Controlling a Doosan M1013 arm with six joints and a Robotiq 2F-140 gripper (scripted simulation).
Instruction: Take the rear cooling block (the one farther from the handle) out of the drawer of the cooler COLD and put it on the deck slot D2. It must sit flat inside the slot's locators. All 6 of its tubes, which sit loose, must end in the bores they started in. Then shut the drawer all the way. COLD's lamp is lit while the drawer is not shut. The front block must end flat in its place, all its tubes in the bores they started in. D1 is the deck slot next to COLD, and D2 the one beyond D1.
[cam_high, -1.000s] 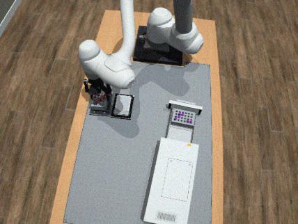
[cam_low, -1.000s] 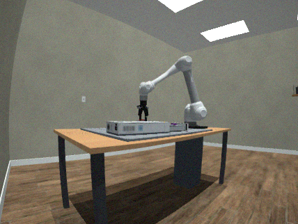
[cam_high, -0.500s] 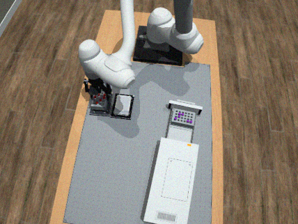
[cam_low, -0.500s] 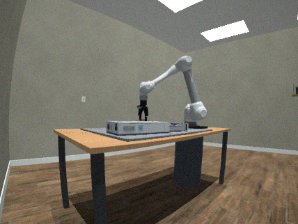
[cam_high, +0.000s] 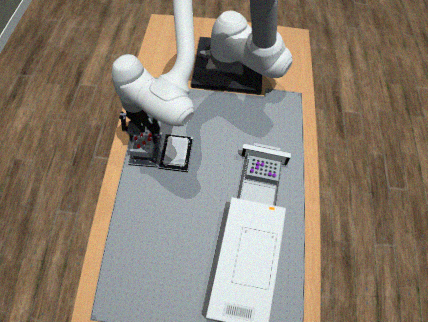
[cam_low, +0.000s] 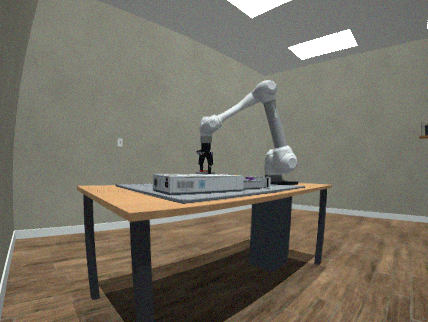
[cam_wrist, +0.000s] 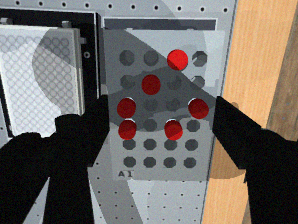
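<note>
Now: hand 9 cm above the deck slot D2. From my hand the other things lie so: cooling block (3 cm below); white cooler (25 cm ahead, 48 cm to the left, 6 cm below).
</note>
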